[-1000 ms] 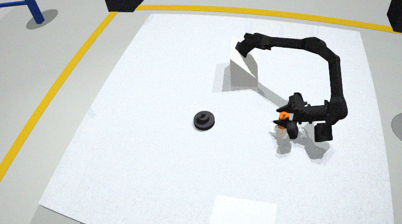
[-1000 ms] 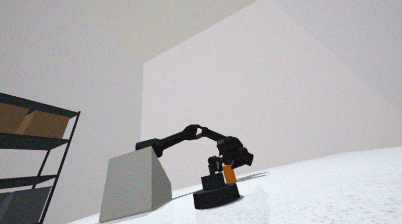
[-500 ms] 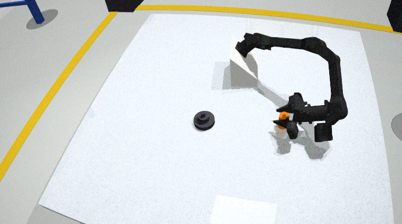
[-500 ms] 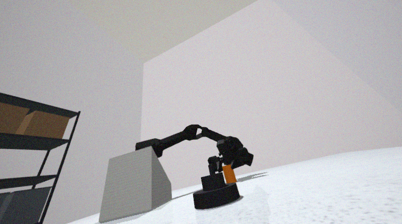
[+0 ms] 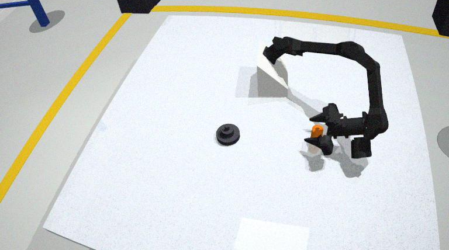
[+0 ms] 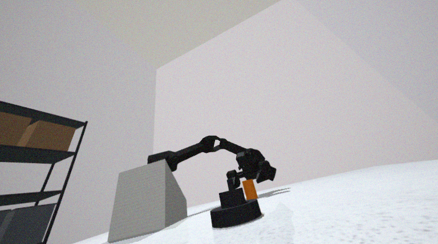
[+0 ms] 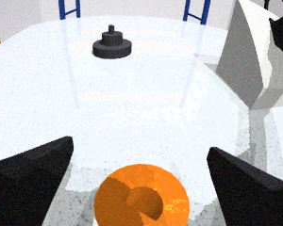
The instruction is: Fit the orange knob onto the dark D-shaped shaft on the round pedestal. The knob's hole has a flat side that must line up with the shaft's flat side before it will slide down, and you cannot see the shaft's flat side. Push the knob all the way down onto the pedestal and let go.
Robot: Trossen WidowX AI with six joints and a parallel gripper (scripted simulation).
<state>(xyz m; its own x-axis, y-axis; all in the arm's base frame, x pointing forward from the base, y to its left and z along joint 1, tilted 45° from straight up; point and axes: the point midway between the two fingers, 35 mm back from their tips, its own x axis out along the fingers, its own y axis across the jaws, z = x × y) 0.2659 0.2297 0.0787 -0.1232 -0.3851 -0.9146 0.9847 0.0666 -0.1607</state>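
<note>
The orange knob lies 40 mm to the left of my gripper tip and 20 mm below it. Also, from my gripper tip: round pedestal 270 mm to the right, 50 mm ahead, 20 mm below.
</note>
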